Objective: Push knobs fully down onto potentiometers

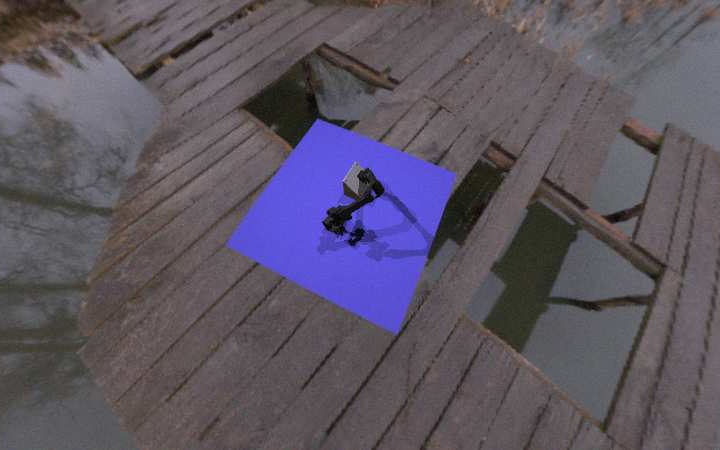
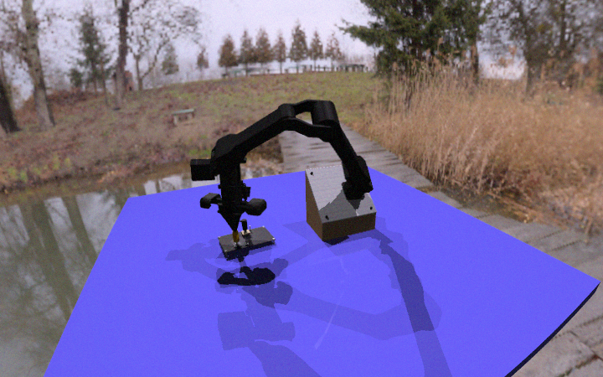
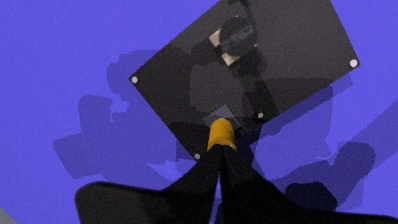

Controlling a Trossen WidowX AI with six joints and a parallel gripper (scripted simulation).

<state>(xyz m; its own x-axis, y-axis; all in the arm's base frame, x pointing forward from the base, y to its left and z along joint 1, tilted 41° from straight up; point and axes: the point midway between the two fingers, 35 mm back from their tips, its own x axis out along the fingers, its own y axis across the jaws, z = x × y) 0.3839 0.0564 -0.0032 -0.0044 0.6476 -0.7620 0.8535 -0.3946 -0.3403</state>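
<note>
The orange knob lies 10 mm below my gripper tip. From my gripper tip the other things lie so: black knob 60 mm to the right, 30 mm behind, 10 mm below.
</note>
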